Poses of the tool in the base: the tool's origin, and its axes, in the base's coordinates. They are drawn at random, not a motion.
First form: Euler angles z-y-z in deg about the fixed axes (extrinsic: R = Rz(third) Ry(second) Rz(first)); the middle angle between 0 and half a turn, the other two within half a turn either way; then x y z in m.
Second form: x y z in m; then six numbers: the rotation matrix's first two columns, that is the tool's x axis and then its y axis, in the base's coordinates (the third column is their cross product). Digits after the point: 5 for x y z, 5 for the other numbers.
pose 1, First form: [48.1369, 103.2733, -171.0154, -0.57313, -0.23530, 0.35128]
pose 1, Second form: [-0.57313, -0.23530, 0.35128, 0.26765, -0.71168, -0.64953, -0.06467, -0.68587, 0.72485]
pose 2, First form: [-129.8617, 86.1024, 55.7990, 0.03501, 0.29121, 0.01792]
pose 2, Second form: [0.03501, 0.29121, 0.01792, 0.61037, -0.46750, 0.63945, 0.55943, -0.31712, -0.76582]
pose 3, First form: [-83.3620, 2.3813, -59.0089, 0.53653, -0.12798, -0.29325]
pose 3, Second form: [0.53653, -0.12798, -0.29325, -0.79203, -0.61046, -0.00480, 0.61011, -0.79124, -0.04127]
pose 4, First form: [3.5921, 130.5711, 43.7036, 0.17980, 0.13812, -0.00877]
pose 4, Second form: [0.17980, 0.13812, -0.00877, -0.51255, -0.40320, -0.75811, -0.66011, 0.74966, 0.04759]
